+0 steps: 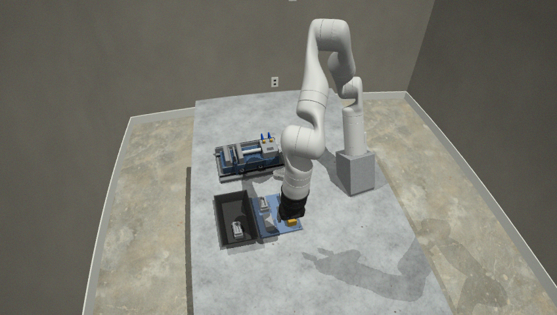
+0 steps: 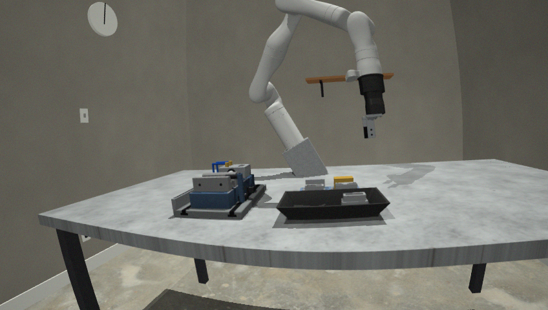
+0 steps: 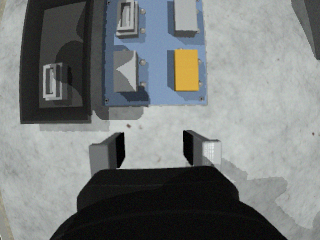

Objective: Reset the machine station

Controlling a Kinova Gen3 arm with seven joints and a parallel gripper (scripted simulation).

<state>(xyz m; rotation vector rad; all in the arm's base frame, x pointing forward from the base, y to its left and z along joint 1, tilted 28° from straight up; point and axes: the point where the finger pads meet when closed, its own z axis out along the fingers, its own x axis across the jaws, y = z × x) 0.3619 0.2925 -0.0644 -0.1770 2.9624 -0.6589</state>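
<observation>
My hand is 16 cm above the yellow brass blank, 8 cm to the left of it and 4 cm past it. Also, from my hand: vise (42 cm to the right, 14 cm below, 9 cm ahead).
</observation>
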